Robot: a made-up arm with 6 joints.
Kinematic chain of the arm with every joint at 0, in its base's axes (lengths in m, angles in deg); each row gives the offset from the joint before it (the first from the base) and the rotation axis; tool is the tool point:
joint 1: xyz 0 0 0.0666 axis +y
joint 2: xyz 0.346 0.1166 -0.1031 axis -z
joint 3: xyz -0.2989 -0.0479 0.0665 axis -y
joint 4: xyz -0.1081 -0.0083 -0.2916 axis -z
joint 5: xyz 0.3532 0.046 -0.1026 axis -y
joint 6: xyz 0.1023 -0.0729 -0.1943 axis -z
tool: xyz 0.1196 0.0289 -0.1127
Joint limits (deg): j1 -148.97..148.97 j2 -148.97..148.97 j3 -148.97..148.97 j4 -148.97..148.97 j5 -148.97..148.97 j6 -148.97..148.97
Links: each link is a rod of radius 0.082 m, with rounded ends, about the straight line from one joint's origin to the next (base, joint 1, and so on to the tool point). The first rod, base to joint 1, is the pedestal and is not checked.
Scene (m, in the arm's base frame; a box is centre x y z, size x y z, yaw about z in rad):
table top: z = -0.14
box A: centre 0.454 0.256 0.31 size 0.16 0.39 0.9 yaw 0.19
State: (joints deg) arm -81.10 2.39 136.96 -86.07 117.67 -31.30
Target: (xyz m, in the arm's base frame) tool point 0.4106 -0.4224 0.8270
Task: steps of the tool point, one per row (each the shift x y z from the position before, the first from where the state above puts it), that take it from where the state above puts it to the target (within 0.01 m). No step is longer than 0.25 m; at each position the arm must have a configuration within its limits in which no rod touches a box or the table.
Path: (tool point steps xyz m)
1: -0.0125 -0.0642 -0.1262
2: 0.0165 -0.1004 -0.1000
3: 0.0340 -0.1288 -0.0600
4: 0.0359 -0.1468 -0.0121
5: 0.0204 -0.1521 0.0369
6: -0.0114 -0.1437 0.0794
7: -0.0550 -0.1209 0.1080
8: -0.1031 -0.0849 0.1180
9: 0.1894 0.0471 0.0803
10: 0.1291 0.0219 0.1413
11: 0.0627 -0.0415 0.1595
12: 0.0065 -0.1140 0.1276

